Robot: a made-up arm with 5 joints.
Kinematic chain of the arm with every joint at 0, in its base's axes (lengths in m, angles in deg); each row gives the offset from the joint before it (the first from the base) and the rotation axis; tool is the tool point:
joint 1: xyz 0 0 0.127 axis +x
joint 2: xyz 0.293 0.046 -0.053 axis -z
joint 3: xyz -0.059 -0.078 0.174 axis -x
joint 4: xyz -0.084 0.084 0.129 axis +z
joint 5: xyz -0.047 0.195 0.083 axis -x
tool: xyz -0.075 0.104 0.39
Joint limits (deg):
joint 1: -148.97..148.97
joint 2: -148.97..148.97
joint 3: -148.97..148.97
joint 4: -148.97..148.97
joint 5: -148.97..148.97
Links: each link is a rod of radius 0.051 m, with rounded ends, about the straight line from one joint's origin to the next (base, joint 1, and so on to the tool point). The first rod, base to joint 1, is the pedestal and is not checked.
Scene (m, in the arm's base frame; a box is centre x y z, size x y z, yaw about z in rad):
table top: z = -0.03
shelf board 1: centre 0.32 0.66 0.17 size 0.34 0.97 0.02 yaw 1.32
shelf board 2: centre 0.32 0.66 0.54 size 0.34 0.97 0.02 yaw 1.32
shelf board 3: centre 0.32 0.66 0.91 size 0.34 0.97 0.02 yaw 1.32
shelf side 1: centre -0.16 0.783 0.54 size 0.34 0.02 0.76 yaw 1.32
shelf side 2: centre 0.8 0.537 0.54 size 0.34 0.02 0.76 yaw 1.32
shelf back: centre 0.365 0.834 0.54 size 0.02 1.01 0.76 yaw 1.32
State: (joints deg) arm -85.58 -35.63 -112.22 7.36 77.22
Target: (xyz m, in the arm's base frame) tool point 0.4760 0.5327 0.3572
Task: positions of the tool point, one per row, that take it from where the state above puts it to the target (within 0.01 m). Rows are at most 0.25 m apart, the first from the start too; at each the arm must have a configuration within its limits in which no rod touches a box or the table.
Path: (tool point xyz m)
1: 0.1713 0.4776 0.8171
2: 0.0318 0.3464 0.8274
3: -0.0935 0.2408 0.7821
4: 0.0292 0.2837 0.7805
5: 0.1457 0.3124 0.7491
6: 0.2472 0.3286 0.6925
7: 0.3279 0.3347 0.6173
8: 0.3839 0.3334 0.5312
9: 0.4145 0.3279 0.4420
10: 0.4216 0.3205 0.3572
11: 0.4495 0.3640 0.3636
12: 0.4696 0.4169 0.3637
13: 0.4787 0.4750 0.3599
14: 0.4760 0.5327 0.3573

